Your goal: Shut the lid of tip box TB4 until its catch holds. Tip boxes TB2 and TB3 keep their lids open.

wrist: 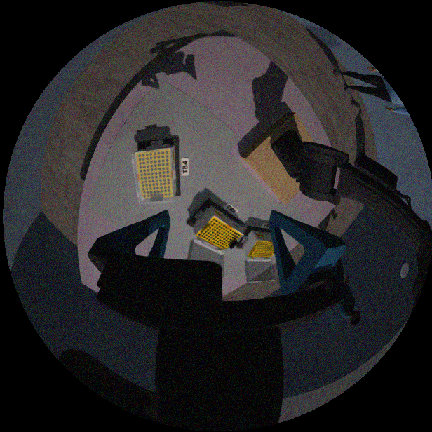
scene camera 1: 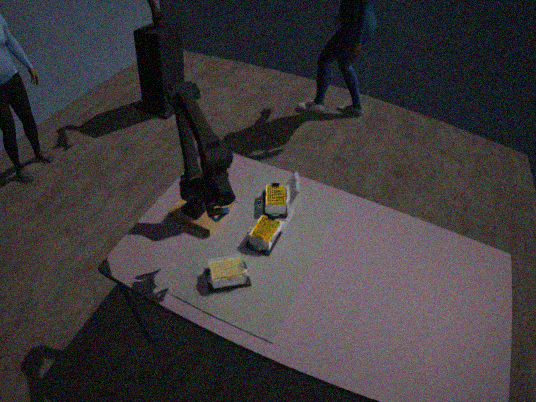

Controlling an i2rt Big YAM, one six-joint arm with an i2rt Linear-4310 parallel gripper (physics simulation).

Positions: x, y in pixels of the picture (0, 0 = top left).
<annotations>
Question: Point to a clear lid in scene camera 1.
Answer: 232, 266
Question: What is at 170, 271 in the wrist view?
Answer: My gripper.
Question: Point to a grey-green mat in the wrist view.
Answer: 164, 112
</annotations>
